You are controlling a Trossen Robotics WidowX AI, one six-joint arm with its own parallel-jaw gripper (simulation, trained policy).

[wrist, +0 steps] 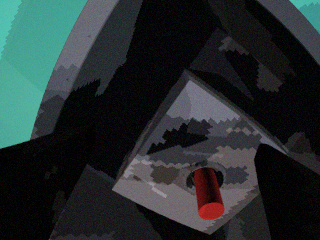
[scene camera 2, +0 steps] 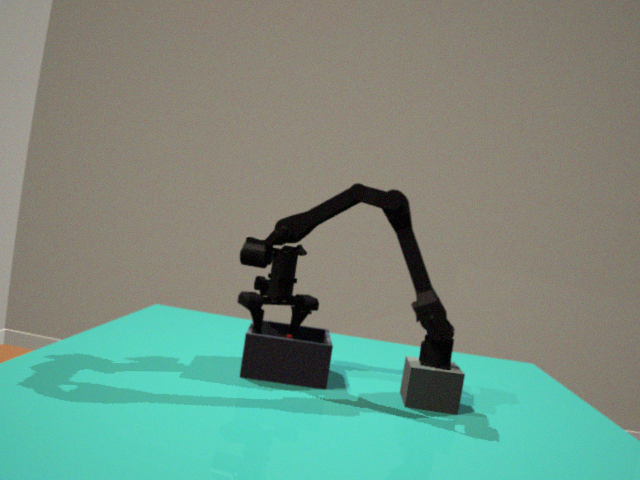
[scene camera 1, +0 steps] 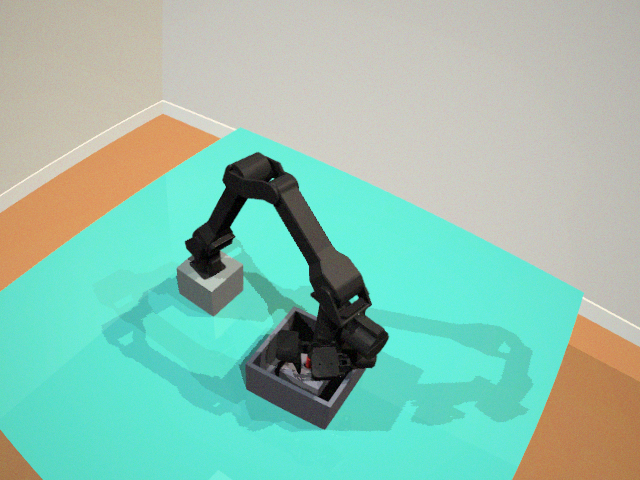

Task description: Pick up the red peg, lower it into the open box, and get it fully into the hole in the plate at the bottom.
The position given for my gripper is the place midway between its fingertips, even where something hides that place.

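Scene camera 1 shows my gripper (scene camera 1: 320, 374), a grey plate (scene camera 1: 288, 372) and a dark grey box (scene camera 1: 262, 370). The grey plate appears also in the wrist view (wrist: 196, 126); the dark grey box is visible in the wrist view (wrist: 114, 70), and my gripper in the wrist view (wrist: 177, 143). My gripper is visible again in scene camera 2 (scene camera 2: 274, 336), as is the dark grey box in scene camera 2 (scene camera 2: 304, 361). Scene camera 2 does not show the grey plate, hidden by the dark grey box.
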